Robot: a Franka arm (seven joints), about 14 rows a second.
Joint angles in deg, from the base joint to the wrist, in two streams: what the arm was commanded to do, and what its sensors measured. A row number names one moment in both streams.
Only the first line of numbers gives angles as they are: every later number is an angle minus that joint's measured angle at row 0.
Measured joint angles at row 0:
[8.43 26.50 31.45 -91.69 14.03 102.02 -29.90]
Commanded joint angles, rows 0 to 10:
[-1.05 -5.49 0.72 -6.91 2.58 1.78 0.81]
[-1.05 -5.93 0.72 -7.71 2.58 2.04 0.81]
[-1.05 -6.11 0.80 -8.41 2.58 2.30 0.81]
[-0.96 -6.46 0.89 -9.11 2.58 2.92 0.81]
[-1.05 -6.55 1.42 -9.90 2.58 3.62 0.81]
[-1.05 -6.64 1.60 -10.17 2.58 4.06 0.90]
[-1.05 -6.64 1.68 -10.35 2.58 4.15 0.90]
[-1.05 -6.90 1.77 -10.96 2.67 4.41 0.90]
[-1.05 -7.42 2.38 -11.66 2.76 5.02 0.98]
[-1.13 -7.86 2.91 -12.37 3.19 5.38 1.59]
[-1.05 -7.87 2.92 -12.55 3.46 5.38 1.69]
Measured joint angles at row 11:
[-0.79 -4.98 0.93 -8.12 0.76 4.50 0.15]
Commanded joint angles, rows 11 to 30:
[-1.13 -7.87 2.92 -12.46 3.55 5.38 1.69]
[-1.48 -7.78 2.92 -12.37 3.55 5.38 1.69]
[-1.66 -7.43 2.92 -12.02 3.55 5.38 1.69]
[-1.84 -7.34 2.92 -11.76 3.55 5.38 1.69]
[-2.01 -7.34 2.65 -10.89 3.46 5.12 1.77]
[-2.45 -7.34 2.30 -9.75 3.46 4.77 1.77]
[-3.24 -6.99 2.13 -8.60 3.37 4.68 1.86]
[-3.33 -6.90 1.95 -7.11 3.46 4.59 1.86]
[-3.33 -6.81 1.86 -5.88 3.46 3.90 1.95]
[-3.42 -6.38 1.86 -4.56 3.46 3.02 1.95]
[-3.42 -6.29 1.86 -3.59 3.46 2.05 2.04]
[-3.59 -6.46 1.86 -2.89 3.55 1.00 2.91]
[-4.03 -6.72 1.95 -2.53 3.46 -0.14 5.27]
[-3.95 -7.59 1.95 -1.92 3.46 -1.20 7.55]
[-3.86 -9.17 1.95 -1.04 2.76 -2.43 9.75]
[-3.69 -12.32 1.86 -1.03 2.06 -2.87 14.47]
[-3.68 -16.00 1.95 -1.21 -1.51 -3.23 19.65]
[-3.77 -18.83 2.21 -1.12 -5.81 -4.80 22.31]
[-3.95 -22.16 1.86 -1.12 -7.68 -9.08 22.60]
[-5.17 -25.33 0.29 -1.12 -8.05 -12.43 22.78]
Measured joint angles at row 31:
[-3.38 -16.82 1.62 0.90 -5.73 -7.33 20.08]
